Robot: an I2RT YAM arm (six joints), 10 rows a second.
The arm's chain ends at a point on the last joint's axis. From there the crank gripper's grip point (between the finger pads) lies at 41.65 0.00 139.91 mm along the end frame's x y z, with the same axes.
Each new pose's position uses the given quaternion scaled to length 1; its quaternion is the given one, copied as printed.
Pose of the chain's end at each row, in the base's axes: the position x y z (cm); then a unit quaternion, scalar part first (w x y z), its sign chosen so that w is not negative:
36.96 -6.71 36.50 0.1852 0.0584 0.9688 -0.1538
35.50 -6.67 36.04 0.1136 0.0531 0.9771 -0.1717
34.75 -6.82 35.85 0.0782 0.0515 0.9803 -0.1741
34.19 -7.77 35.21 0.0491 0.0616 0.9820 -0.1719
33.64 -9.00 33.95 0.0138 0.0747 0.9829 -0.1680
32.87 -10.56 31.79 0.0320 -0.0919 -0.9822 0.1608
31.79 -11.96 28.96 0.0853 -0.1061 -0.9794 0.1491
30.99 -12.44 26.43 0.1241 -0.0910 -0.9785 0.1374
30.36 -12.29 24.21 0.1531 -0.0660 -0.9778 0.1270
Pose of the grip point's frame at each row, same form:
37.88 -10.95 22.56 0.1852 0.0584 0.9688 -0.1538
34.32 -11.26 22.23 0.1136 0.0531 0.9771 -0.1717
32.55 -11.40 22.16 0.0782 0.0515 0.9803 -0.1741
31.13 -12.14 21.62 0.0491 0.0616 0.9820 -0.1719
29.55 -13.06 20.54 0.0138 0.0747 0.9829 -0.1680
27.49 -14.10 18.69 0.0320 -0.0919 -0.9822 0.1608
25.00 -14.82 16.36 0.0853 -0.1061 -0.9794 0.1491
23.27 -15.00 14.31 0.1241 -0.0910 -0.9785 0.1374
22.00 -14.78 12.50 0.1531 -0.0660 -0.9778 0.1270

